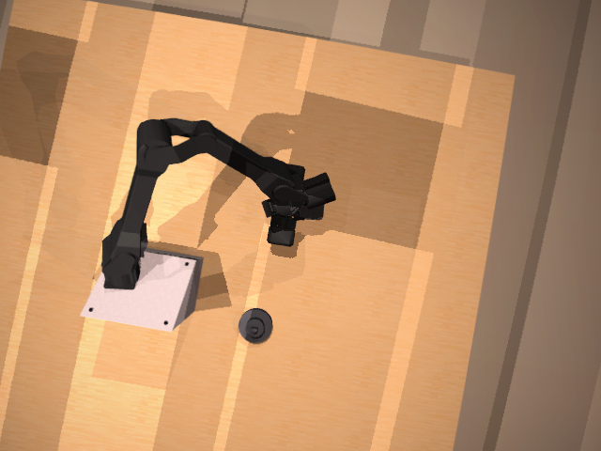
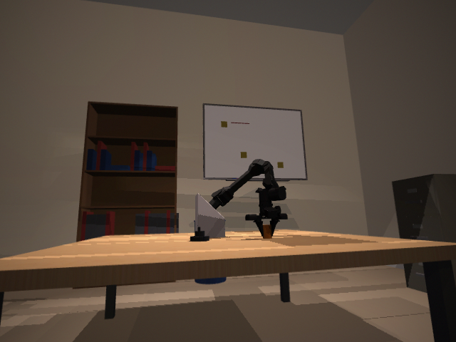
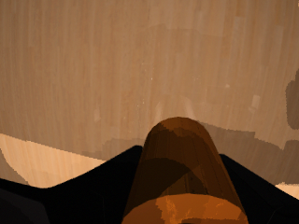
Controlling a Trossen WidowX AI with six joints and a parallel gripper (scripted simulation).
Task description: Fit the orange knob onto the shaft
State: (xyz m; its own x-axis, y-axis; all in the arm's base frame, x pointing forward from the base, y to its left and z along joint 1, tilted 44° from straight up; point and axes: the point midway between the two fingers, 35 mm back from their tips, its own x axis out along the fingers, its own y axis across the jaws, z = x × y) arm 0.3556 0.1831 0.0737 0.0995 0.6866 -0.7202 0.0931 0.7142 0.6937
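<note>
The dark round pedestal is 6 cm behind my gripper tip, 30 cm to the right of it and 2 cm above it. The rest, counted from my gripper tip: orange knob: 2 cm above.
</note>
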